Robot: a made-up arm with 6 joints.
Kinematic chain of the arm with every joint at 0, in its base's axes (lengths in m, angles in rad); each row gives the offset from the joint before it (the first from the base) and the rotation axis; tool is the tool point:
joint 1: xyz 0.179 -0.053 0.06 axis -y
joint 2: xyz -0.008 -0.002 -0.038 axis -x
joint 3: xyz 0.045 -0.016 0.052 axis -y
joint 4: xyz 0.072 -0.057 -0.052 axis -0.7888 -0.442 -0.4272
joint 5: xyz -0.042 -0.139 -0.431 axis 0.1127 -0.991 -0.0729
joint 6: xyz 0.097 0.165 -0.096 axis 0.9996 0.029 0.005
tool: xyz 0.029 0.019 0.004
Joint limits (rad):
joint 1: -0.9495..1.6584
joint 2: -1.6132..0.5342
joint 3: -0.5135..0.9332
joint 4: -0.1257..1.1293
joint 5: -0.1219..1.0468
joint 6: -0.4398..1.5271
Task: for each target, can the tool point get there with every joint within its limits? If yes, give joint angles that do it. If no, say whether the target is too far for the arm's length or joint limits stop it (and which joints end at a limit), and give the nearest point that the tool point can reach.
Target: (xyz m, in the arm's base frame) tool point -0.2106 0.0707 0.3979
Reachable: no: joint limits stop it (at a limit: joint 1, joint 2, joint 3, joint 5, joint 6) | nearest point -0.0645 -0.2692 0.4414 | short by 0.373 m
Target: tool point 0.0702 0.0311 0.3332
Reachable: no: joint limits stop it (at a limit: joint 1, joint 2, joint 4, joint 5) | nearest point 0.1780 0.1057 0.4618 | short by 0.184 m
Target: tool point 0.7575 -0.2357 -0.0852
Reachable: yes | joints 0.1375 0.2633 0.7081 0.2170 0.0805 0.2479
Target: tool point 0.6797 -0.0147 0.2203
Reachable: yes | joints 1.4523 -0.2093 -0.0365 0.0530 0.5310 0.0915
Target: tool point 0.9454 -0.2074 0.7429
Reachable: no: too far | nearest point 0.7109 -0.1584 0.5339 | short by 0.318 m
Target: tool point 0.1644 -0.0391 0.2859
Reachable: no: joint limits stop it (at a limit: joint 1, joint 2, joint 4, joint 5) | nearest point 0.1863 0.0368 0.4911 | short by 0.220 m
